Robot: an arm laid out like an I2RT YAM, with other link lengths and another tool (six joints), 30 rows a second.
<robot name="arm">
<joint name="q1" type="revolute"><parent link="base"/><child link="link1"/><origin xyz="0 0 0.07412" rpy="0 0 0"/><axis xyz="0 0 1"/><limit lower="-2.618" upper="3.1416"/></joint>
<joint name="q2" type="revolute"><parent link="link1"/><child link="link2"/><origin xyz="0.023 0.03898 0.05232" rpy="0 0 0"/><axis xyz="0 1 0"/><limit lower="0" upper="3.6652"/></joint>
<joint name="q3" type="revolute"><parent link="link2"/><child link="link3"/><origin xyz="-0.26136 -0.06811 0" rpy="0 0 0"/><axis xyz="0 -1 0"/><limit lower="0" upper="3.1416"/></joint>
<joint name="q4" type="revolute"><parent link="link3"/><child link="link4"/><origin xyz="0.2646 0.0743 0.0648" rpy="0 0 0"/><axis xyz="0 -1 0"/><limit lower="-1.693" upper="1.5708"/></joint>
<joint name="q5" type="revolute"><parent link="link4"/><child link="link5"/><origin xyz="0.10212 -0.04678 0.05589" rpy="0 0 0"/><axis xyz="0 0 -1"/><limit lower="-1.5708" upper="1.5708"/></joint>
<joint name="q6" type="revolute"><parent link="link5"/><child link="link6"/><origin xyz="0.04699 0 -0.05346" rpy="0 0 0"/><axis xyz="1 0 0"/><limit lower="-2.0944" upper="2.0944"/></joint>
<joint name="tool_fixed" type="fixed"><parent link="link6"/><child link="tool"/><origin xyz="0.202 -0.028 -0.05" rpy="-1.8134 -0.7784 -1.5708"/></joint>
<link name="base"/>
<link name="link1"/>
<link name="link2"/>
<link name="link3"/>
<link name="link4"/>
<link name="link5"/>
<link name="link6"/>
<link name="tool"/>
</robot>
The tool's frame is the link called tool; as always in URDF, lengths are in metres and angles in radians.
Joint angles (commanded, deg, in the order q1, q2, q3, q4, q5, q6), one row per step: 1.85 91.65 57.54 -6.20 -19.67 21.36; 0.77 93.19 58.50 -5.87 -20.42 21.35; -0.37 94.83 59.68 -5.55 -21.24 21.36; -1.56 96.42 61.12 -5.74 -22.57 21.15; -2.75 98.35 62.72 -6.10 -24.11 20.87; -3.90 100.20 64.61 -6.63 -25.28 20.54; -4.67 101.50 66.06 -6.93 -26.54 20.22; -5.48 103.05 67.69 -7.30 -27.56 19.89; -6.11 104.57 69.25 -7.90 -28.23 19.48; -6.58 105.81 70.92 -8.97 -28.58 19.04; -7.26 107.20 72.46 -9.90 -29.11 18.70; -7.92 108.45 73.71 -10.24 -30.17 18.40; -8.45 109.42 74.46 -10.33 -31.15 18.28; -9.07 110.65 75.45 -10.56 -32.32 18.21; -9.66 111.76 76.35 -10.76 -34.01 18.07; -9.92 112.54 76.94 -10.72 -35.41 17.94
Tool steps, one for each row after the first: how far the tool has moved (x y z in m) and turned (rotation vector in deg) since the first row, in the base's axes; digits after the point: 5 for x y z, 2 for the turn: 0.00572 -0.00643 -0.00319 0.47 0.26 -0.50; 0.01248 -0.01329 -0.00553 1.01 0.40 -1.03; 0.01811 -0.01897 -0.00693 1.74 0.66 -1.08; 0.02305 -0.02407 -0.01053 2.58 1.22 -0.95; 0.02941 -0.03066 -0.01226 3.16 1.54 -1.03; 0.03444 -0.03348 -0.01182 3.79 1.52 -0.67; 0.04003 -0.03785 -0.01280 4.27 1.62 -0.52; 0.04431 -0.04198 -0.01548 4.49 1.97 -0.43; 0.04776 -0.04587 -0.01690 4.50 2.41 -0.39; 0.05061 -0.05097 -0.02005 4.73 3.00 -0.50; 0.05404 -0.05392 -0.02151 5.30 3.13 -0.22; 0.05589 -0.05565 -0.02354 5.95 3.30 0.03; 0.05789 -0.05756 -0.02629 6.79 3.62 0.28; 0.05918 -0.05724 -0.02770 7.94 3.80 0.98; 0.06030 -0.05485 -0.02804 8.85 3.76 1.80
